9 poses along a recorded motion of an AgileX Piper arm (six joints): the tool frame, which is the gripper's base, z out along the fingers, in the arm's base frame.
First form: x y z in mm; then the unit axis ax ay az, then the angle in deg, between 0 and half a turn.
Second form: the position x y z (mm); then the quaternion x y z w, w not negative. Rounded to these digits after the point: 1 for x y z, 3 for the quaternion.
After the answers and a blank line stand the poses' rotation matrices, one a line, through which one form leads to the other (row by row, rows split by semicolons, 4 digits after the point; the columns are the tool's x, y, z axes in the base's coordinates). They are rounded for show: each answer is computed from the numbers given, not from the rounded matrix.
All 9 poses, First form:
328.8, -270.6, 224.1, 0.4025, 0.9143, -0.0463, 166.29
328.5, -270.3, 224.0, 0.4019, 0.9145, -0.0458, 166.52
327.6, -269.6, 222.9, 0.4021, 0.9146, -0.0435, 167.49
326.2, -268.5, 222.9, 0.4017, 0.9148, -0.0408, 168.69
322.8, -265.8, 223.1, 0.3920, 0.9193, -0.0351, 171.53
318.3, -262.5, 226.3, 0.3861, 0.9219, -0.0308, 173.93
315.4, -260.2, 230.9, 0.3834, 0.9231, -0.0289, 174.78
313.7, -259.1, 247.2, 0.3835, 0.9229, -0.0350, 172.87
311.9, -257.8, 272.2, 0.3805, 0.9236, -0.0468, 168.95
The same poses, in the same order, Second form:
328.8, -270.6, 224.1, 0.400, 0.908, -0.046, 0.119
328.5, -270.3, 224.0, 0.399, 0.908, -0.045, 0.117
327.6, -269.6, 222.9, 0.400, 0.909, -0.043, 0.109
326.2, -268.5, 222.9, 0.400, 0.910, -0.041, 0.099
322.8, -265.8, 223.1, 0.391, 0.917, -0.035, 0.074
318.3, -262.5, 226.3, 0.386, 0.921, -0.031, 0.053
315.4, -260.2, 230.9, 0.383, 0.922, -0.029, 0.046
313.7, -259.1, 247.2, 0.383, 0.921, -0.035, 0.062
311.9, -257.8, 272.2, 0.379, 0.919, -0.047, 0.096

-0.6521 0.7364 0.1799; 0.7145 0.6764 -0.1788; -0.2534 0.0119 -0.9673
-0.6538 0.7357 0.1769; 0.7143 0.6772 -0.1763; -0.2495 0.0111 -0.9683
-0.6568 0.7362 0.1635; 0.7173 0.6768 -0.1657; -0.2327 0.0085 -0.9725
-0.6610 0.7359 0.1470; 0.7199 0.6771 -0.1527; -0.2119 0.0049 -0.9773
-0.6834 0.7220 0.1080; 0.7116 0.6919 -0.1219; -0.1628 -0.0064 -0.9866
-0.6971 0.7132 0.0738; 0.7067 0.7008 -0.0975; -0.1212 -0.0158 -0.9925
-0.7025 0.7090 0.0619; 0.7038 0.7049 -0.0881; -0.1061 -0.0184 -0.9942
-0.6993 0.7094 0.0878; 0.7008 0.7046 -0.1119; -0.1413 -0.0168 -0.9898
-0.6946 0.7053 0.1417; 0.6874 0.7088 -0.1586; -0.2123 -0.0127 -0.9771

